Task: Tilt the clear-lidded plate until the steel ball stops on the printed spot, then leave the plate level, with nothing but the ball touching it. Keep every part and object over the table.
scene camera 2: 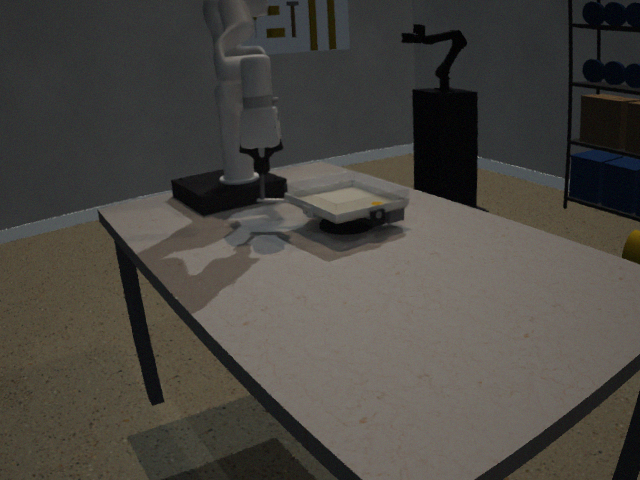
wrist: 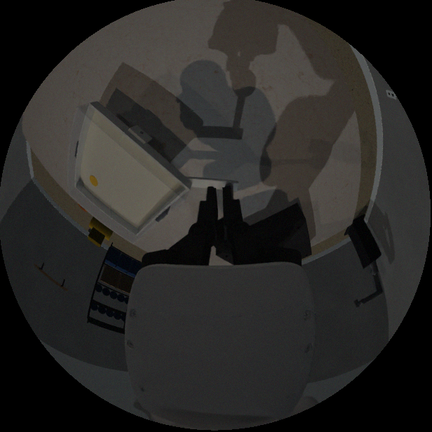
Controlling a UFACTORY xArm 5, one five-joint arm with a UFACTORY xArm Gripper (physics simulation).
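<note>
The clear-lidded plate (scene camera 2: 338, 203) (wrist: 120, 167) is a cream square tray with a pale rim, raised on a black round base (scene camera 2: 342, 226). Its tilt is hard to judge. The orange printed spot (scene camera 2: 377, 203) (wrist: 93, 180) lies near one side. I cannot make out the steel ball in either view. A pale bar (scene camera 2: 277, 199) (wrist: 210, 183) runs from the plate's corner to a thin upright post (scene camera 2: 262, 188). My gripper (scene camera 2: 262, 172) (wrist: 219, 197) points down at the post's upper part, with its fingers nearly together. The post's dark knob blends with the fingers, and contact is unclear.
The robot's black base block (scene camera 2: 206, 196) (wrist: 280, 227) stands behind the gripper, close to the post. A dark grey block (scene camera 2: 395, 214) sits at the plate's side. The table's dark edge (scene camera 2: 204, 335) runs along the left in the scene view. A shelf rack stands beyond the table.
</note>
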